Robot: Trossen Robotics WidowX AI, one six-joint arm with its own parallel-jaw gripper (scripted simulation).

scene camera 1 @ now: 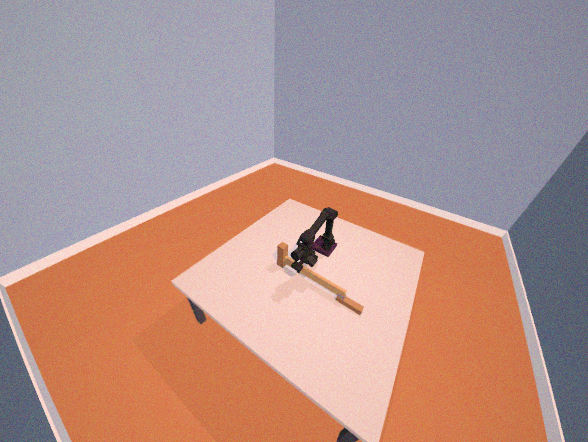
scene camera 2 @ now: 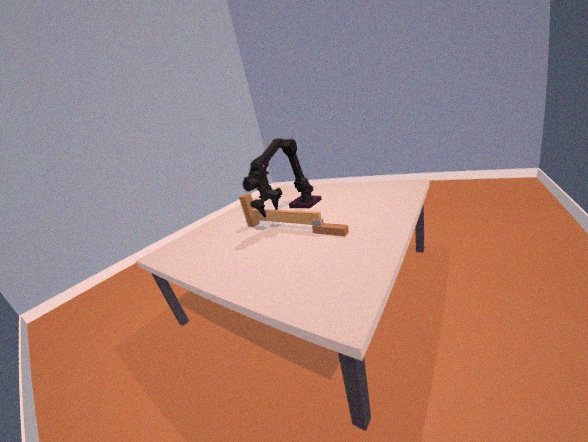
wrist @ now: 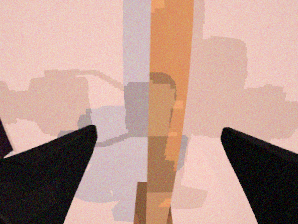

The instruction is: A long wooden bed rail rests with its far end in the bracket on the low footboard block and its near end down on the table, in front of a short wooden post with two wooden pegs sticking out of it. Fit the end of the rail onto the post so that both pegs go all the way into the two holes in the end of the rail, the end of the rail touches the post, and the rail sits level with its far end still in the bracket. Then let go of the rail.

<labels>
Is my gripper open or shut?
Open.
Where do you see a wooden bed rail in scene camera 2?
286,216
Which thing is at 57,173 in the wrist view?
My gripper.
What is my gripper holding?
Nothing.
</labels>
